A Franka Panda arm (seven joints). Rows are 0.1 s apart.
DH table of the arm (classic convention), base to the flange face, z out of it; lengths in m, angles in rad. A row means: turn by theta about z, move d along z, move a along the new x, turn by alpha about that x. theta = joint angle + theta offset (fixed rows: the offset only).
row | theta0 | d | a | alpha
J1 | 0 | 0.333 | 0 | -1.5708
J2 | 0 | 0 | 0 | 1.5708
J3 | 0 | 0.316 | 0.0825 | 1.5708
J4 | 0 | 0 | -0.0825 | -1.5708
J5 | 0 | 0.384 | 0 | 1.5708
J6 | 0 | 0 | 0.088 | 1.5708
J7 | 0 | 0.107 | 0 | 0
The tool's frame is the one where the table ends.
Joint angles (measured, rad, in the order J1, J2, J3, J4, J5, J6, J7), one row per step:
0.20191 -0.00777 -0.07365 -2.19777 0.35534 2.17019 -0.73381
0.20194 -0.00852 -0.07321 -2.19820 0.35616 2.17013 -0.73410
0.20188 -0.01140 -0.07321 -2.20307 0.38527 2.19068 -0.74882
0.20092 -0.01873 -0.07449 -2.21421 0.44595 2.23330 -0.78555
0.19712 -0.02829 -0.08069 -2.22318 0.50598 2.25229 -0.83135
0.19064 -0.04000 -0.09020 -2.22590 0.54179 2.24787 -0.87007
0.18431 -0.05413 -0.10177 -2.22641 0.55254 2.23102 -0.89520
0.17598 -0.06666 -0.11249 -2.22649 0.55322 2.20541 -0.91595
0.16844 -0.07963 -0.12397 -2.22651 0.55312 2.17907 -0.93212
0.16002 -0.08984 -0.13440 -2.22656 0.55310 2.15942 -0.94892
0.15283 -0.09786 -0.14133 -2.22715 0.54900 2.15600 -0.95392
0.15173 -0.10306 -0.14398 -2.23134 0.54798 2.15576 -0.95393
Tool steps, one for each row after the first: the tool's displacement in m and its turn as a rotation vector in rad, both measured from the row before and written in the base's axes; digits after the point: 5 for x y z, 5 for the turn. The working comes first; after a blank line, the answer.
Tool pose at each row, in the base's axes (x y z in m, rotation vector in rad; the steps are taken from these numbers as rounded here):
0.52184 0.08085 0.38719 -2.70307 -0.92172 -0.09802
0.52165 0.08111 0.38740 -2.70228 -0.92195 -0.09863
0.52255 0.08120 0.38869 -2.69005 -0.90888 -0.13550
0.52415 0.07970 0.39162 -2.66471 -0.88514 -0.21346
0.52425 0.07469 0.39478 -2.63223 -0.86647 -0.27099
0.52372 0.06723 0.39977 -2.60652 -0.86204 -0.30424
0.52221 0.05897 0.40577 -2.59172 -0.86741 -0.31834
0.51986 0.05050 0.41031 -2.57931 -0.87744 -0.31653
0.51719 0.04214 0.41502 -2.56800 -0.88254 -0.31346
0.51517 0.03354 0.41877 -2.55973 -0.88674 -0.31499
0.51439 0.02622 0.42226 -2.56418 -0.88217 -0.32505
0.51302 0.02420 0.42293 -2.56560 -0.87856 -0.32696

-0.00019 0.00026 0.00021 0.00076 -0.00025 0.00028
0.00090 0.00009 0.00129 0.02186 -0.01887 -0.00899
0.00160 -0.00150 0.00293 0.04334 -0.04185 -0.01695
0.00010 -0.00501 0.00316 0.04379 -0.02876 -0.00967
-0.00053 -0.00746 0.00499 0.02914 -0.01715 0.00036
-0.00151 -0.00826 0.00600 0.01338 -0.00830 0.00591
-0.00235 -0.00847 0.00454 0.00757 0.00116 0.01049
-0.00267 -0.00836 0.00471 0.00804 0.00295 0.00727
-0.00202 -0.00860 0.00375 0.00621 -0.00057 0.00504
-0.00078 -0.00732 0.00349 -0.00109 -0.00666 -0.00589
-0.00137 -0.00202 0.00067 0.00021 -0.00072 -0.00302

